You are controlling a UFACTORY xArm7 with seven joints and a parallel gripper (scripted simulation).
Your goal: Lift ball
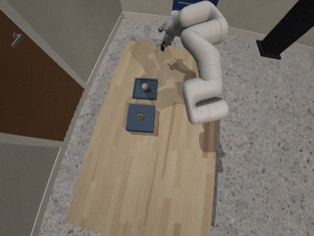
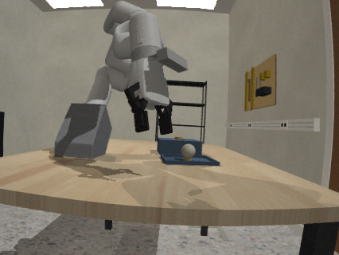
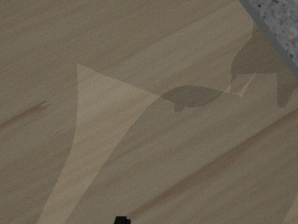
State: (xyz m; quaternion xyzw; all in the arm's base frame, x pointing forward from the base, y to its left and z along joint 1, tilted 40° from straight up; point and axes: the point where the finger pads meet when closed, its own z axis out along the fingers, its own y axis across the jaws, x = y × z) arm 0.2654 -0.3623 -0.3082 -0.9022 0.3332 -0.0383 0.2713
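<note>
Now: hand 130 mm short of the cream ball, 360 mm to the right of it and 80 mm above it. Round my hand: blue tray (130 mm ahead, 360 mm to the left, 110 mm below); then blue block (120 mm ahead, 630 mm to the left, 70 mm below).
</note>
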